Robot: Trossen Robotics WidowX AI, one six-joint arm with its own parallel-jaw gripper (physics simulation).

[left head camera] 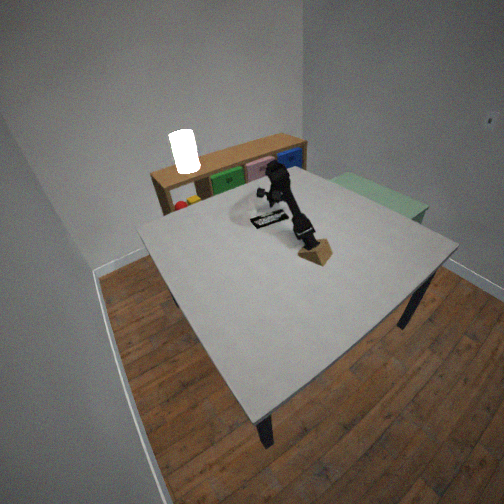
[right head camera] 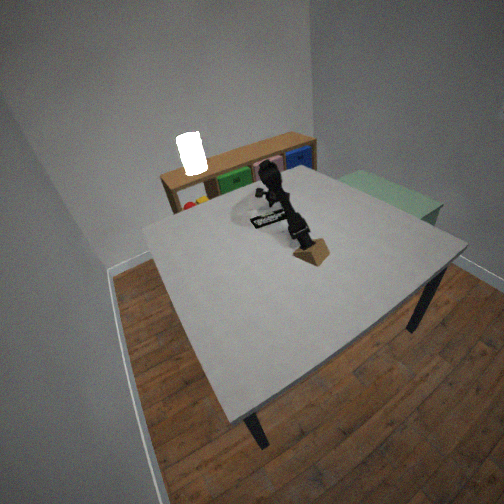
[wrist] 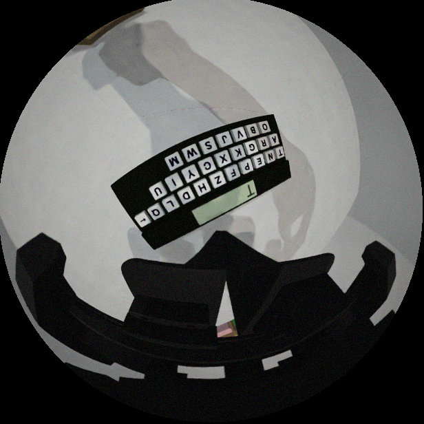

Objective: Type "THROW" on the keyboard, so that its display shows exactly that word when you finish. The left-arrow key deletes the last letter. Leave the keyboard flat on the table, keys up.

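The black keyboard lies flat on the table with its pale keys up. In the wrist view it appears upside down, and its green display shows "T". The H key is in the row nearest the display, the R key in the middle row, and the O key and W key in the row farthest from the display. The left-arrow key is at the left end. My gripper is shut and empty, above the table beyond the keyboard's display side. Its tips are apart from the keys.
The arm's wooden base block stands on the table. Behind the table are a wooden shelf with coloured bins and a lit lamp. A green cabinet stands at the right.
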